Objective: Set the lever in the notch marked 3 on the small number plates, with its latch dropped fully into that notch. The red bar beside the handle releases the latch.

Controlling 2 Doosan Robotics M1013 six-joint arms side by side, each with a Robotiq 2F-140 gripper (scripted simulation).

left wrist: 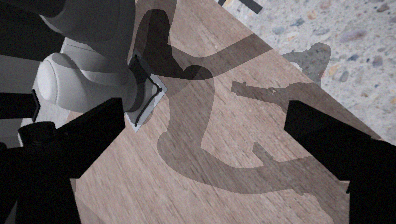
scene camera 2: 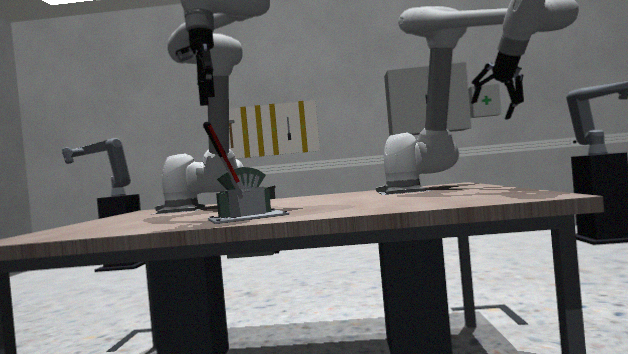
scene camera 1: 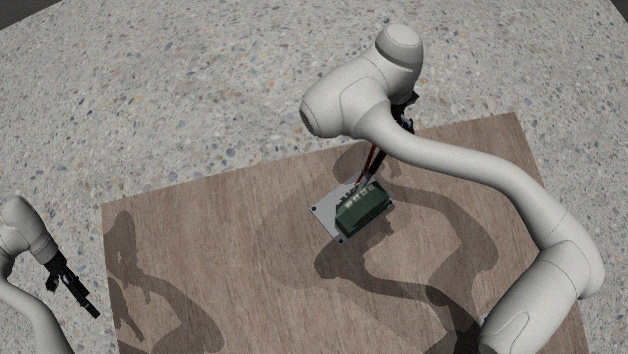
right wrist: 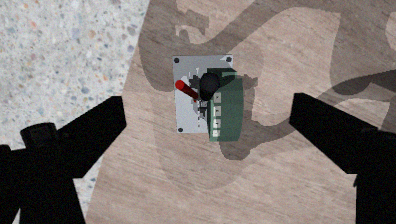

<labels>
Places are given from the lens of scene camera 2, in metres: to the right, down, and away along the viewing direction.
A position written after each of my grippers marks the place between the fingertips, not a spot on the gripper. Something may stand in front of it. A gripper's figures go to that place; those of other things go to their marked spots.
my left gripper (scene camera 2: 490, 110): 0.67, -0.25, 1.61
my right gripper (scene camera 2: 207, 101): -0.34, -0.24, 1.37
</labels>
